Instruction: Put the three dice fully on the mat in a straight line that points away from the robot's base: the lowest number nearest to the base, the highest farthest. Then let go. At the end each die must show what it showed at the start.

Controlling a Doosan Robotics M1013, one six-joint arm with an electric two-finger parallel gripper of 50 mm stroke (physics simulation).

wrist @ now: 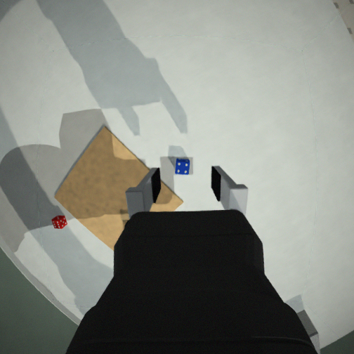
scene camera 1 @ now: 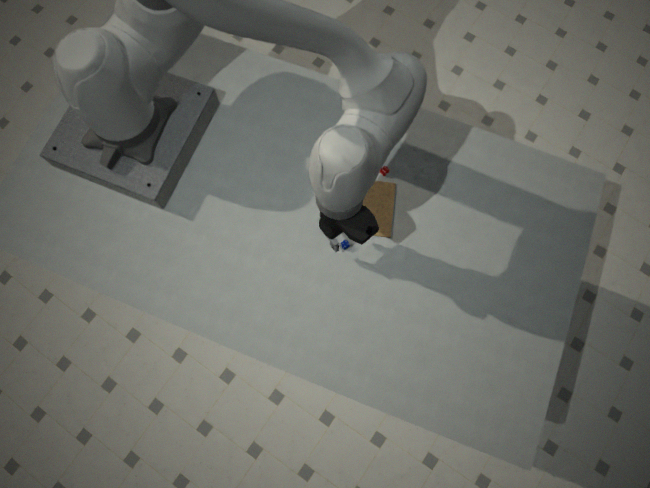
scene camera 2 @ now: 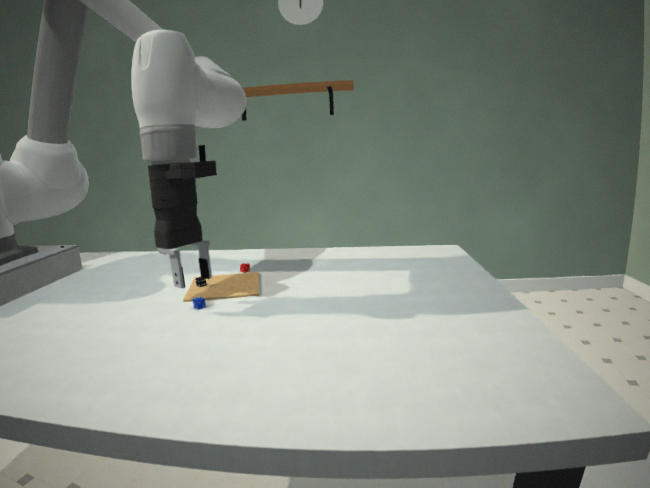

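Note:
A blue die lies on the table beside the tan mat, with four pips on top. A red die lies off the mat on its other side; its top number is too small to tell surely. A black die is on the mat near its base-side edge; its number cannot be read, and the gripper hides it in the wrist view. My gripper is open and empty, above the table, with the blue die a little ahead of the fingertips in the wrist view.
The robot's base block stands on the table at the left in both scene views. Arm shadows fall across the table and part of the mat. A wooden rail is on the wall behind.

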